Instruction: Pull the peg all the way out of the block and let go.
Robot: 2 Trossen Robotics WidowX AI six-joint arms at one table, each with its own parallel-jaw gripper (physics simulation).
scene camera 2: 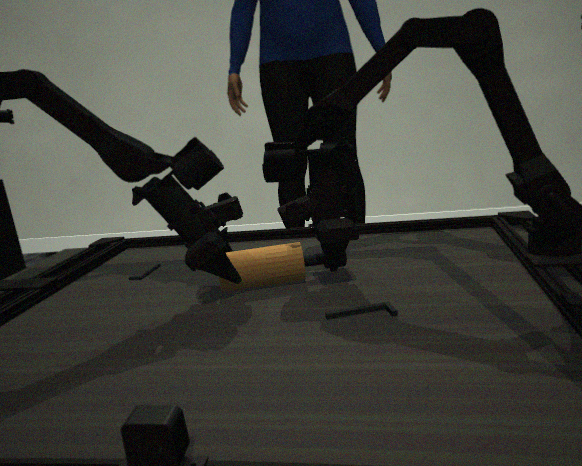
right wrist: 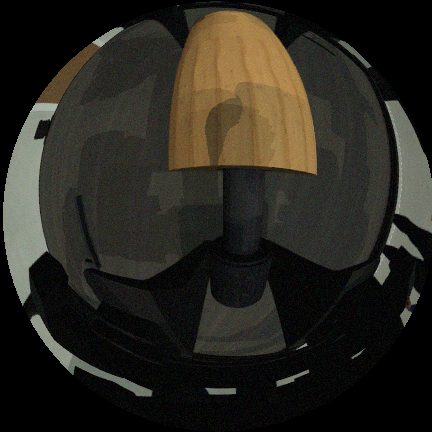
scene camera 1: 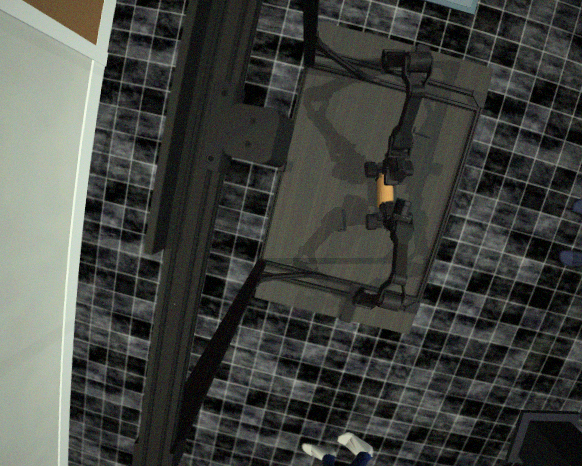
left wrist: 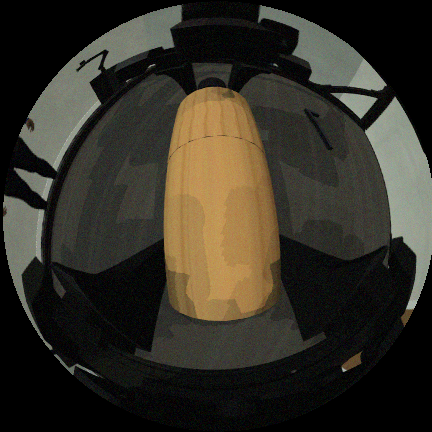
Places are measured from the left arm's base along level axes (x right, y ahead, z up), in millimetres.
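Pixels of known places: left gripper, between the fingertips: (scene camera 2: 239, 275) (scene camera 1: 384, 180) (left wrist: 220, 241); right gripper, between the fingertips: (scene camera 2: 331, 267) (right wrist: 236, 245) (scene camera 1: 384, 218); left arm's base, origin of its link: (scene camera 1: 388, 64); right arm's base, origin of its link: (scene camera 2: 555, 254) (scene camera 1: 360, 294).
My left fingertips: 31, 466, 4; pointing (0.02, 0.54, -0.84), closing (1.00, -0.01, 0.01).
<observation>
For each thing: its top centre in the pictures, then the offset to it from my left fingertips, as dx, dy, dz. Level surfaces: height alone.
- block, centre of its top: (left wrist: 219, 150) (scene camera 2: 258, 248) (scene camera 1: 387, 189) +0, +38, +43
- dark round peg, centre of its top: (right wrist: 250, 204) (left wrist: 212, 94) (scene camera 2: 308, 250) +0, +124, +26
- dark L-shaped piece, centre of its top: (right wrist: 78, 235) (scene camera 2: 360, 311) (left wrist: 323, 126) +185, +165, -16
- table, height of its surface: dz -23
- thin dark piece, centre of its top: (scene camera 2: 144, 270) (scene camera 1: 422, 132) -171, -191, -18
The block (scene camera 1: 385, 190) (scene camera 2: 270, 265) (left wrist: 220, 200) (right wrist: 242, 100) is an orange wooden cylinder lying lengthwise between the grippers. The dark round peg (scene camera 2: 314, 256) (right wrist: 243, 210) sticks out of its end that faces my right gripper; the part inside is hidden. My left gripper (scene camera 1: 384, 175) (scene camera 2: 235, 280) (left wrist: 220, 241) is shut on the block near its other end, with a finger against each side. My right gripper (scene camera 1: 386, 205) (scene camera 2: 335, 267) (right wrist: 236, 245) is shut on the peg, around its wider dark end. The block's height over the table is unclear.
A dark L-shaped piece (scene camera 2: 360, 311) (left wrist: 318, 129) (right wrist: 87, 230) lies on the table (scene camera 2: 300, 390). Another thin dark piece (scene camera 2: 145, 272) (scene camera 1: 422, 133) lies on the side of my left arm. A dark box (scene camera 2: 155, 435) stands at the near edge. A person (scene camera 2: 307, 30) stands behind the table.
</observation>
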